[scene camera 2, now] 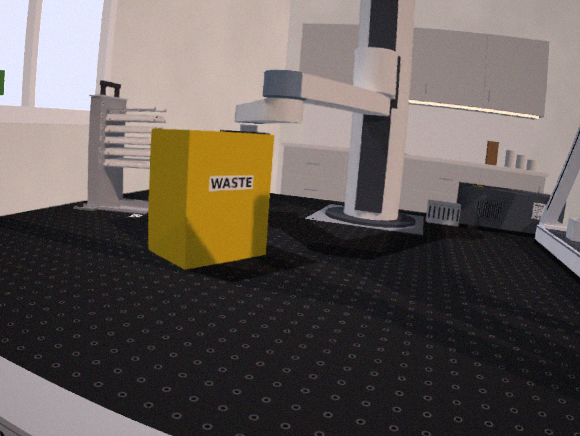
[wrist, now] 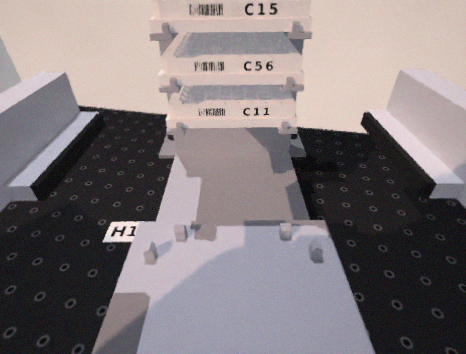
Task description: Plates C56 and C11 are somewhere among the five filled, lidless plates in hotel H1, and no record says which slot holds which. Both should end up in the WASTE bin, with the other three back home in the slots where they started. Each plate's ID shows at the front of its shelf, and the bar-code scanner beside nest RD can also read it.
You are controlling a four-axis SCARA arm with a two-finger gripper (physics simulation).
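Places are measured from the arm's base along level axes (x ahead, y left, z up), in centimetres.
Pixels of known places: gripper, fingertip midpoint: [wrist: 232,98]; arm's base, link origin: [scene camera 2: 369,221].
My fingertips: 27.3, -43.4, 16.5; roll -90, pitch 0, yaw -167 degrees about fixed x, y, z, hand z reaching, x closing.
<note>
Ahead of a thing's pixels: the offset from my fingertips to its top centre, as dx, dy, dz. "spot": to the spot under its first point.
Hotel H1 {spot: +8.7, -17.6, -1.1} [scene camera 2: 104,150] stands behind and left of the yellow WASTE bin {+27.6, +23.4, +4.7} [scene camera 2: 227,220], with several white plates on its shelves. In the wrist view, the lowest plate shown is C11 {+3.0, -12.5, -3.1} [wrist: 232,110], with C56 {+3.0, -12.5, -0.3} [wrist: 232,65] directly above it and C15 {spot: +1.5, -6.5, +2.2} [wrist: 232,9] above that, cut off by the top edge. All three lie level with their IDs facing the camera. My gripper [wrist: 232,98] is open and empty, its fingers wide apart to the left and right of the hotel, short of the plates. In the scene view the bin hides most of the gripper.
A pale platform {-1.2, +5.3, -8.3} [wrist: 250,305] with small pegs stands in front of the hotel, beside the H1 label {spot: +11.4, -4.7, -15.2} [wrist: 123,231]. The robot column [scene camera 2: 372,165] stands right of the bin. A slotted grey block {spot: -31.8, +63.6, -12.1} [scene camera 2: 443,213] and a dark box {spot: -30.7, +80.2, -8.9} [scene camera 2: 502,210] stand farther right.
</note>
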